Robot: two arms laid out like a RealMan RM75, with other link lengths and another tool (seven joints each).
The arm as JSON. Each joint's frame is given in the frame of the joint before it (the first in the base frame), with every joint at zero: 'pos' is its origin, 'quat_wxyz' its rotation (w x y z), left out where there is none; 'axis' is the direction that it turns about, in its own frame. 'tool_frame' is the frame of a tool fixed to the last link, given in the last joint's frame.
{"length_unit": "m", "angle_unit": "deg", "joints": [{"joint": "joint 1", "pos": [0.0, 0.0, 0.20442], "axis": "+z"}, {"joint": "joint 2", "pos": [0.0, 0.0, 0.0], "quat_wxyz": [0.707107, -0.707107, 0.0, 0.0], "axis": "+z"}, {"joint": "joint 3", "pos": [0.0, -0.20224, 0.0], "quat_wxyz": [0.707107, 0.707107, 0.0, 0.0], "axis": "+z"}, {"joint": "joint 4", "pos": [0.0, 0.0, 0.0], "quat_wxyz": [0.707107, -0.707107, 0.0, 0.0], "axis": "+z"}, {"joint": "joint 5", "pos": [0.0, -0.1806, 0.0], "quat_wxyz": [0.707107, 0.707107, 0.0, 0.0], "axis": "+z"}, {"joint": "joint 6", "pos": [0.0, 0.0, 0.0], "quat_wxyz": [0.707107, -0.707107, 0.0, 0.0], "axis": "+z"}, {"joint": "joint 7", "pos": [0.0, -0.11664, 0.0], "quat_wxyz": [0.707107, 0.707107, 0.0, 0.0], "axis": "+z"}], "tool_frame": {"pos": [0.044, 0.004, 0.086], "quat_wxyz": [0.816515, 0.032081, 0.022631, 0.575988]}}
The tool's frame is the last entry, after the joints.
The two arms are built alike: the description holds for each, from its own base.
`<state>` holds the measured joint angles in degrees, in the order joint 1, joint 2, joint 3, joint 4, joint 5, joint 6, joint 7, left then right.
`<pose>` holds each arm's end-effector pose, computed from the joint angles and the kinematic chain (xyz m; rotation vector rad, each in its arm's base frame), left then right.
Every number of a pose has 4 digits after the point. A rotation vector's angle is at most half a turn.
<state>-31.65 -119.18 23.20 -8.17 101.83 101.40 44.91 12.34 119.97 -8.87 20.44 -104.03 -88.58 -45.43</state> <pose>-0.0927 0.2129 -0.0768 -0.7706 1.7444 0.0191 0.2374 0.2417 -0.1052 -1.8169 0.9227 1.1575</pose>
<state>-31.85 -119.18 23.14 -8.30 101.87 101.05 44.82 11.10 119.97 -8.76 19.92 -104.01 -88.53 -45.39</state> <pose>-0.0922 0.2137 -0.0777 -0.7748 1.7461 0.0183 0.2445 0.2373 -0.1039 -1.8029 0.9335 1.1365</pose>
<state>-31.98 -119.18 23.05 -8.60 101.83 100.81 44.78 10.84 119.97 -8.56 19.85 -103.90 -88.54 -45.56</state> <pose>-0.0917 0.2142 -0.0782 -0.7799 1.7435 0.0176 0.2462 0.2370 -0.1028 -1.7951 0.9329 1.1311</pose>
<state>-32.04 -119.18 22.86 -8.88 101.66 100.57 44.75 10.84 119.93 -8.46 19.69 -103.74 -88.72 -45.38</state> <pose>-0.0913 0.2153 -0.0783 -0.7853 1.7379 0.0213 0.2470 0.2377 -0.1013 -1.7895 0.9316 1.1328</pose>
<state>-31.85 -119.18 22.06 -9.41 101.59 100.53 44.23 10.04 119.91 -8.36 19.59 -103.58 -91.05 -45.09</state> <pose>-0.0908 0.2167 -0.0766 -0.8003 1.7153 0.0246 0.2452 0.2354 -0.0947 -1.7615 0.9202 1.1667</pose>
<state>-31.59 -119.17 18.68 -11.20 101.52 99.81 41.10 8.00 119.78 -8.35 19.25 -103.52 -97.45 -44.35</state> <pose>-0.0884 0.2249 -0.0700 -0.8671 1.6262 0.0261 0.2394 0.2277 -0.0771 -1.6987 0.8800 1.2571</pose>
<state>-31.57 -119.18 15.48 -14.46 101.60 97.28 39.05 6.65 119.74 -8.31 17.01 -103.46 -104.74 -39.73</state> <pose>-0.0859 0.2332 -0.0704 -0.9515 1.5440 0.0295 0.2326 0.2215 -0.0567 -1.6418 0.8550 1.3851</pose>
